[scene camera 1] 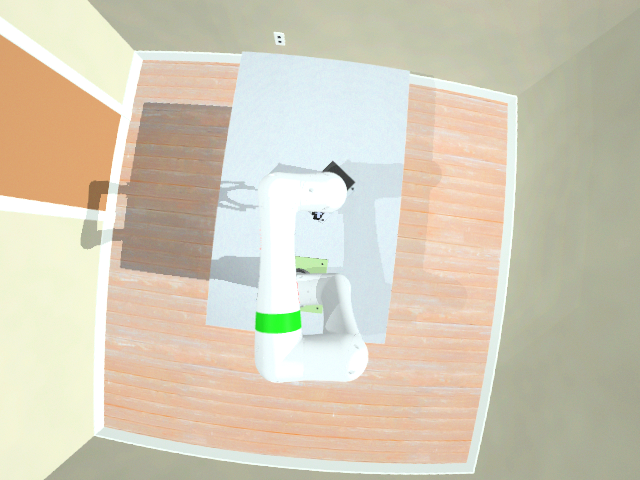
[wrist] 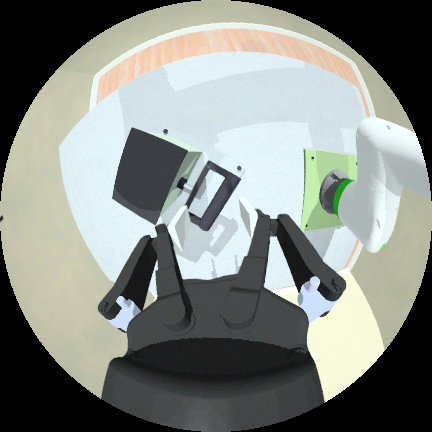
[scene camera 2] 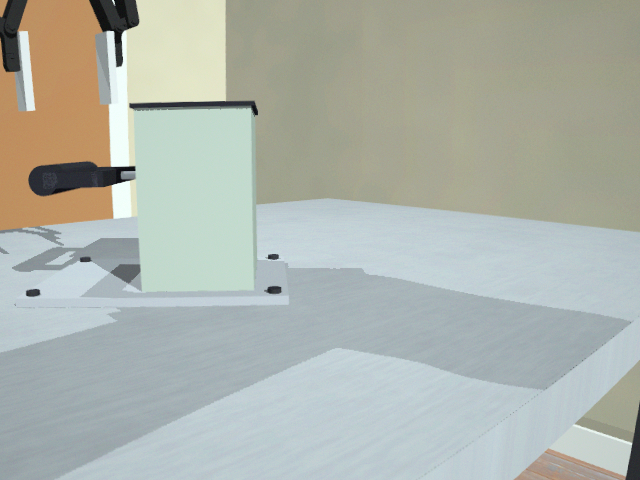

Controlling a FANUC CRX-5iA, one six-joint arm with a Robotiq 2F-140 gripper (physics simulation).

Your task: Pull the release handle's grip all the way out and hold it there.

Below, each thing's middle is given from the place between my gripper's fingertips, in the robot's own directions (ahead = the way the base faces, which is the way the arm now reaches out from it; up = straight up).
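Bolted base plate (wrist: pixel 209 153), from my hand: 17 cm below, 8 cm ahead, 3 cm to the right.
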